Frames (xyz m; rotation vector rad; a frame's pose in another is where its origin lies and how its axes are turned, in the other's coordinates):
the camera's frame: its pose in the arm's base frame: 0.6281 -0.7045 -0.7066 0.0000 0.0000 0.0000
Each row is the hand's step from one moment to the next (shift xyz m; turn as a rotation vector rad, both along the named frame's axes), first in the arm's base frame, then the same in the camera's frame.
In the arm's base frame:
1: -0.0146 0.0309 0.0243 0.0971 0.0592 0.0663
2: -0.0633 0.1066 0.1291 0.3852 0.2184 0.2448
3: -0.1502 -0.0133 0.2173 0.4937 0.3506 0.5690
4: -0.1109 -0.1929 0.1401 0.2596 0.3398 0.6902
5: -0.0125 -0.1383 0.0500 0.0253 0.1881 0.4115
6: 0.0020 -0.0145 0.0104 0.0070 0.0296 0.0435
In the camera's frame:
1: -0.0146 0.0309 0.0243 0.0971 0.0592 0.0663
2: -0.0633 0.1066 0.1291 0.3852 0.2184 0.2448
3: -0.1502 -0.0133 0.2173 0.4937 0.3506 0.5690
4: -0.1109 -0.1929 0.1401 0.2596 0.3398 0.6902
5: -0.0125 -0.1383 0.0500 0.0253 0.1881 0.4115
6: 0.0020 -0.0145 0.0104 0.0070 0.0296 0.0435

